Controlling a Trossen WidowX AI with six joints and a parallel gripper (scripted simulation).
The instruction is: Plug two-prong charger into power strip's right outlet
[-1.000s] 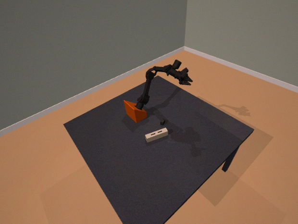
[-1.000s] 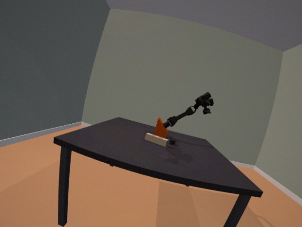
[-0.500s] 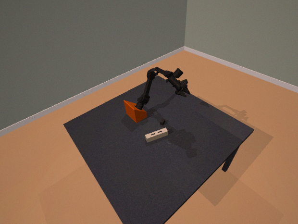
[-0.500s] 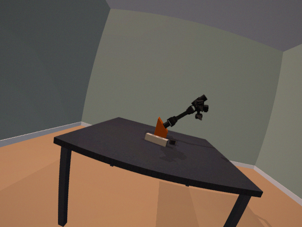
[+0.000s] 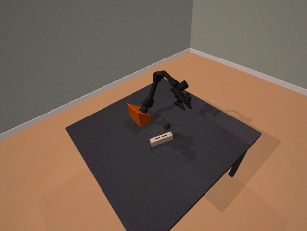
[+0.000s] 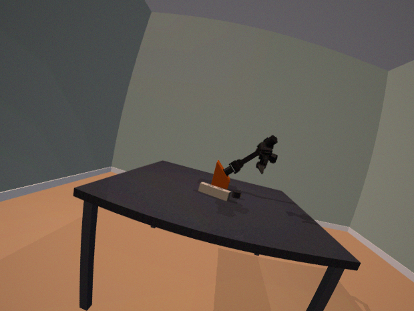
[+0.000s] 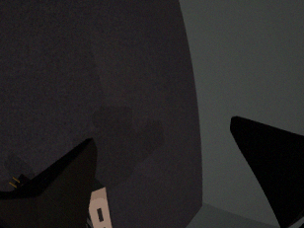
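Now: the dark charger 140 mm behind my gripper tip, 100 mm to the right of it and 230 mm below it.
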